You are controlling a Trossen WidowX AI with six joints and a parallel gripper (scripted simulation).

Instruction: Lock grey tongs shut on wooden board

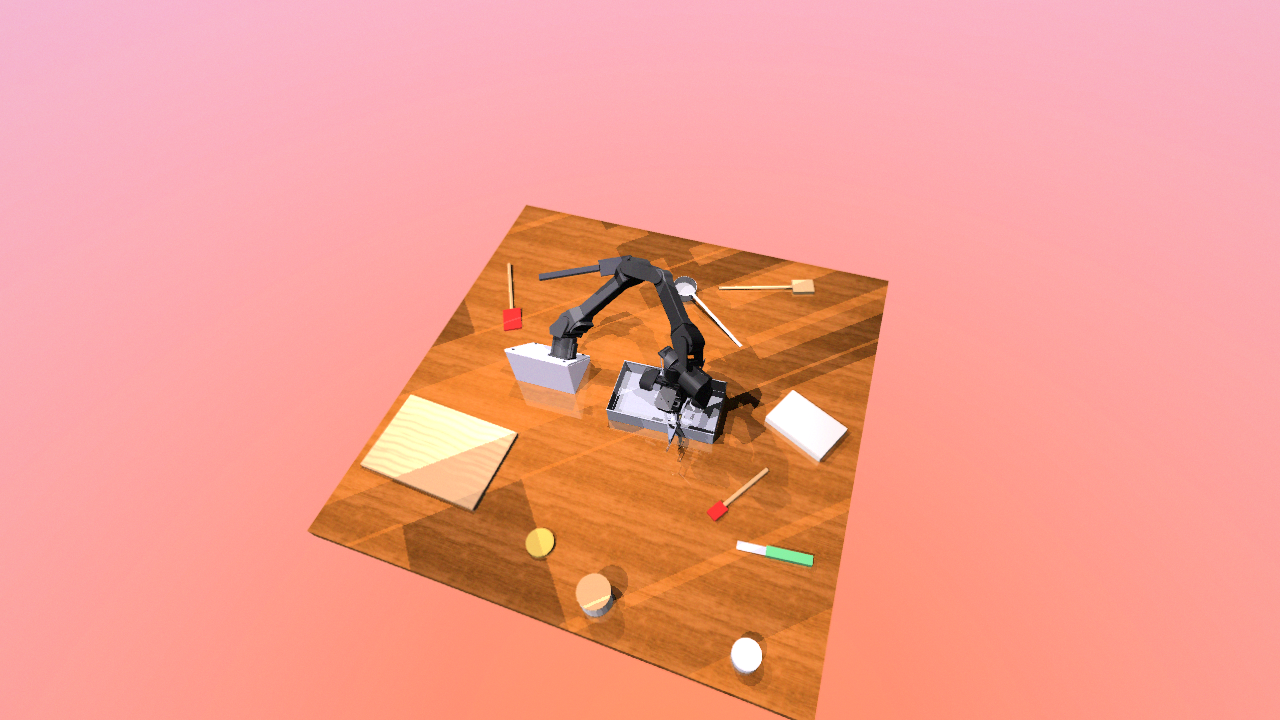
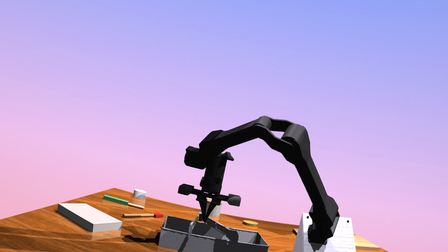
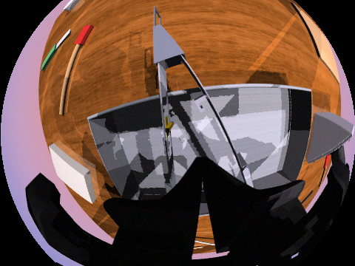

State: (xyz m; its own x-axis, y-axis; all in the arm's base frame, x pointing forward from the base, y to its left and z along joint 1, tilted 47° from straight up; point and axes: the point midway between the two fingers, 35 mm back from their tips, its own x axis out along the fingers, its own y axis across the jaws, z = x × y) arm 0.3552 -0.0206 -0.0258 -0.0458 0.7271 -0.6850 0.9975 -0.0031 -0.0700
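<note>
My gripper tip is now 40 mm past the grey roasting tin, 30 mm to the right of it and 50 mm above it. The rest, counted from my gripper tip: green-handled tool: 340 mm ahead, 280 mm to the right, 70 mm below; then cork-topped jar: 20 mm behind, 530 mm to the right, 40 mm below; then white block: 340 mm ahead, 90 mm to the left, 60 mm below.
</note>
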